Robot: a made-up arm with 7 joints.
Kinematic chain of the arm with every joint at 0, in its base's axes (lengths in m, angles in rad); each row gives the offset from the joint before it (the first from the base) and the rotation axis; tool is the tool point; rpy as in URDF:
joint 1: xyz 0 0 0.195 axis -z
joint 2: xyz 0 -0.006 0.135 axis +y
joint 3: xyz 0 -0.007 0.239 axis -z
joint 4: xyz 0 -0.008 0.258 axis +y
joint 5: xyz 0 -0.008 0.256 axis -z
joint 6: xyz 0 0 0.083 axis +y
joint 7: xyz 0 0 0.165 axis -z
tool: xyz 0 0 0 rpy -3.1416 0 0
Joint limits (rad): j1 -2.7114..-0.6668 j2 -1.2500..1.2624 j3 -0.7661..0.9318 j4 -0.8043..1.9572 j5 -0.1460..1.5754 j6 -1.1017..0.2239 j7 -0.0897..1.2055
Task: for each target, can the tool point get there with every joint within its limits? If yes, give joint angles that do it. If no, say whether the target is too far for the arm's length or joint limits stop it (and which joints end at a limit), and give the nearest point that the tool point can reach.
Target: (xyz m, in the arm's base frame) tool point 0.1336 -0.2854 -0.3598
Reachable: no: joint limits stop it (at a limit: joint 1, joint 2, joint 4, joint 6) | nearest point 0.4277 0.0800 0.0246 | short by 0.606 m
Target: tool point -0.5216 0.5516 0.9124
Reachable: yes | joints -2.4801 0.6244 0.3268 0.6177 0.7492 -0.0503 0.6480
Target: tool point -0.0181 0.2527 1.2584
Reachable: yes | joints -2.0761 0.0489 0.4262 0.6142 0.0822 -0.5486 0.1003
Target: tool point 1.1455 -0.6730 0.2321
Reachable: no: too far | nearest point 0.8237 -0.4839 0.3430 | short by 0.389 m
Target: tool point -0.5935 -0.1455 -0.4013
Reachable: no: joint limits stop it (at a limit: joint 1, joint 2) | nearest point -0.5130 0.0240 0.0201 | short by 0.461 m
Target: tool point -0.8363 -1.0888 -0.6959
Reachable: no: too far | nearest point -0.5212 -0.6785 0.1863 | short by 1.023 m
